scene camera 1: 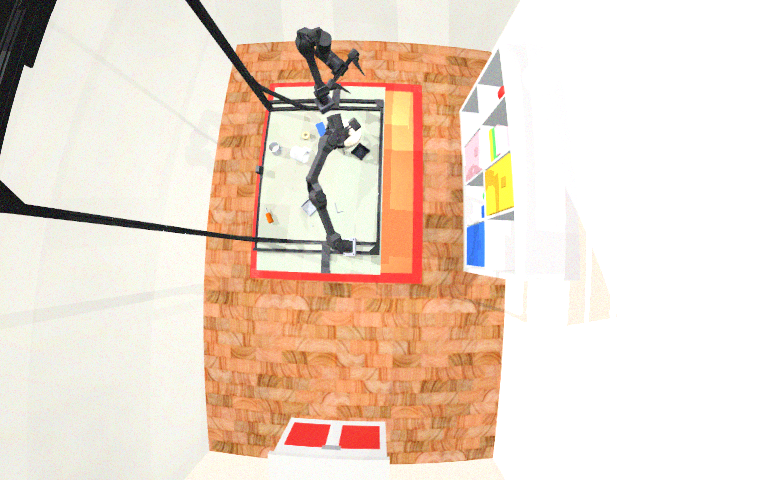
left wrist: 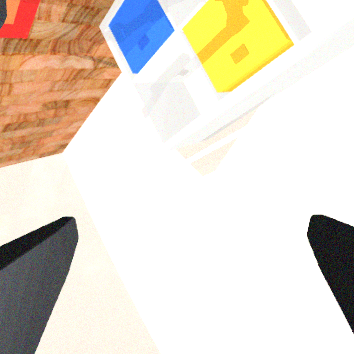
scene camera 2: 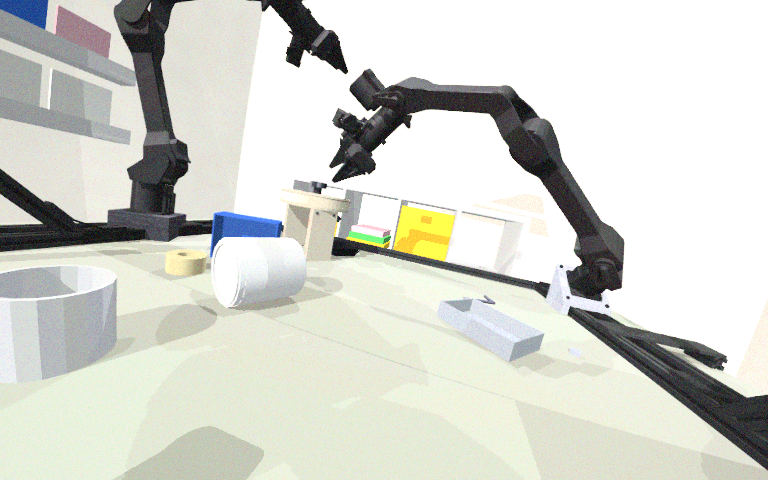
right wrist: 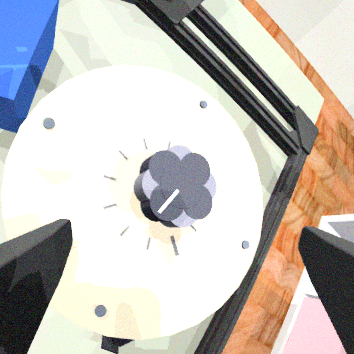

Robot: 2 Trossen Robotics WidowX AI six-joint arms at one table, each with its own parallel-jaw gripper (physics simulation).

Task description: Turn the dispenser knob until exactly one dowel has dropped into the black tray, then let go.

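Where they show: left gripper, fingertip midpoint: (scene camera 1: 357,85) (left wrist: 193,226) (scene camera 2: 342,71); right gripper, fingertip midpoint: (scene camera 2: 331,174) (right wrist: 188,234); left arm's base, link origin: (scene camera 1: 323,100) (scene camera 2: 151,212); right arm's base, link origin: (scene camera 1: 349,246) (scene camera 2: 583,285).
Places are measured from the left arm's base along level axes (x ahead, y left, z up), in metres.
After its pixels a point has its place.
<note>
The dispenser (scene camera 1: 353,138) @[x 0.382, y -0.004, z 0.098 m] (scene camera 2: 308,232) (right wrist: 75,200) @[x 0.336, y -0.061, z 0.098 m] is a pale round-topped stand. Its dark lobed knob (scene camera 2: 318,185) @[x 0.326, y -0.036, z 0.118 m] (right wrist: 180,187) @[x 0.330, y -0.017, z 0.127 m] carries a white line pointing down-left in the right wrist view, and a longer tick mark lies below it. My right gripper (scene camera 2: 333,173) @[x 0.352, y -0.025, z 0.150 m] (right wrist: 188,234) @[x 0.352, y -0.025, z 0.150 m] is open and empty above the knob, not touching it. My left gripper (scene camera 1: 355,83) @[x 0.353, y 0.074, z 0.431 m] (scene camera 2: 345,71) @[x 0.353, y 0.074, z 0.431 m] (left wrist: 193,226) @[x 0.353, y 0.074, z 0.431 m] is open and empty, high up and away from the dispenser. The black tray (scene camera 1: 360,151) @[x 0.405, y 0.015, z -0.045 m] (scene camera 2: 344,247) @[x 0.437, y 0.047, z -0.037 m] lies at the dispenser's foot; no dowel can be made out in it.
A blue bin (scene camera 1: 320,129) @[x 0.186, y -0.122, z 0.033 m] (scene camera 2: 246,224) @[x 0.192, y -0.096, z 0.015 m] (right wrist: 25,55) @[x 0.218, y -0.103, z 0.033 m] stands beside the dispenser. A tape roll (scene camera 1: 305,135) @[x 0.119, y -0.214, z -0.040 m] (scene camera 2: 185,263) @[x 0.132, y -0.237, z -0.028 m], a white canister (scene camera 1: 299,153) @[x 0.248, y -0.303, z 0.033 m] (scene camera 2: 260,271) @[x 0.234, y -0.349, z 0.005 m] on its side, a round grey container (scene camera 1: 275,148) @[x 0.082, y -0.417, z -0.041 m] (scene camera 2: 56,328) @[x 0.118, y -0.443, z -0.013 m] and a grey tray (scene camera 1: 308,207) @[x 0.529, y -0.433, z -0.045 m] (scene camera 2: 523,345) @[x 0.529, y -0.465, z -0.030 m] are on the table.
</note>
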